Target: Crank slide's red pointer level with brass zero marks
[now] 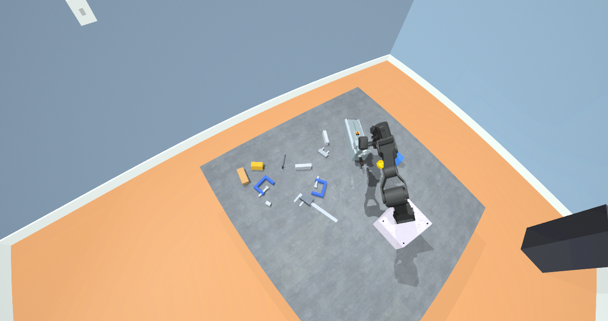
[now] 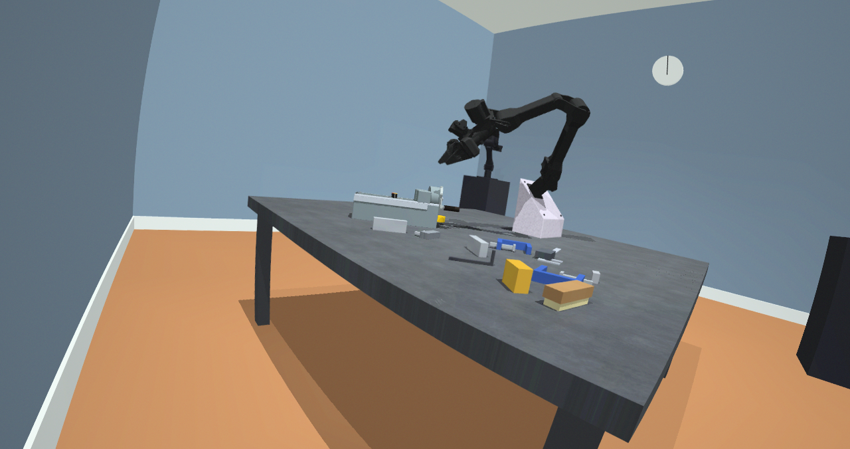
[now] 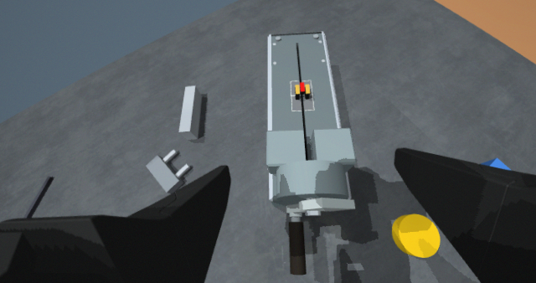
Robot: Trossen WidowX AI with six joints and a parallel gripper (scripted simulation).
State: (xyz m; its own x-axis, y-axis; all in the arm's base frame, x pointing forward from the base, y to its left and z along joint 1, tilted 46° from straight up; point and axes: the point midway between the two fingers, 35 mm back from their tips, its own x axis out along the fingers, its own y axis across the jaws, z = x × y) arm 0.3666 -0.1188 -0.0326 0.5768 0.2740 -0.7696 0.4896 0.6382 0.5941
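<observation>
Right now the dark handle is 40 mm behind my gripper tip, 30 mm to the left of it and 140 mm below it. From my gripper tip the other things lie so: red pointer: 110 mm ahead, 90 mm to the right, 120 mm below; yellow round piece: 120 mm behind, 100 mm to the right, 190 mm below; pronged grey block: 150 mm ahead, 140 mm to the left, 190 mm below.
</observation>
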